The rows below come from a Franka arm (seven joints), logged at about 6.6 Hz.
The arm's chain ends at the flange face. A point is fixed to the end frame.
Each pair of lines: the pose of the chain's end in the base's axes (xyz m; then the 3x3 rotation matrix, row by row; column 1 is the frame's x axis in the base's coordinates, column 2 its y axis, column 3 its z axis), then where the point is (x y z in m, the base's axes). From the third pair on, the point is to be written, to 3 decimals.
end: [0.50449 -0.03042 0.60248], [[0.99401 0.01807 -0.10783], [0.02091 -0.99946 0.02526], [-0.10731 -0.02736 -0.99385]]
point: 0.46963 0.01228 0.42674
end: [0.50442 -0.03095 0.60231], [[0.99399 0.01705 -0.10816], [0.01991 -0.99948 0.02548], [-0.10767 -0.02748 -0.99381]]
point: 0.46954 0.01181 0.42658
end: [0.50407 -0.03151 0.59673], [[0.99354 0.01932 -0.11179], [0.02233 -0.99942 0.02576], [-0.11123 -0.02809 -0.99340]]
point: 0.468 0.011 0.421
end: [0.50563 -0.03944 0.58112], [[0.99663 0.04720 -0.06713], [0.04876 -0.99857 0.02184], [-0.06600 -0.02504 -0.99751]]
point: 0.477 0.002 0.404
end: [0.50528 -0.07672 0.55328], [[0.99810 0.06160 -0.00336], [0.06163 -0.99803 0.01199], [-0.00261 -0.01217 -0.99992]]
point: 0.487 -0.037 0.374
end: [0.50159 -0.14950 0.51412], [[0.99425 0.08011 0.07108], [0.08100 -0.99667 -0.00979], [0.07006 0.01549 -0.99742]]
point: 0.496 -0.114 0.333
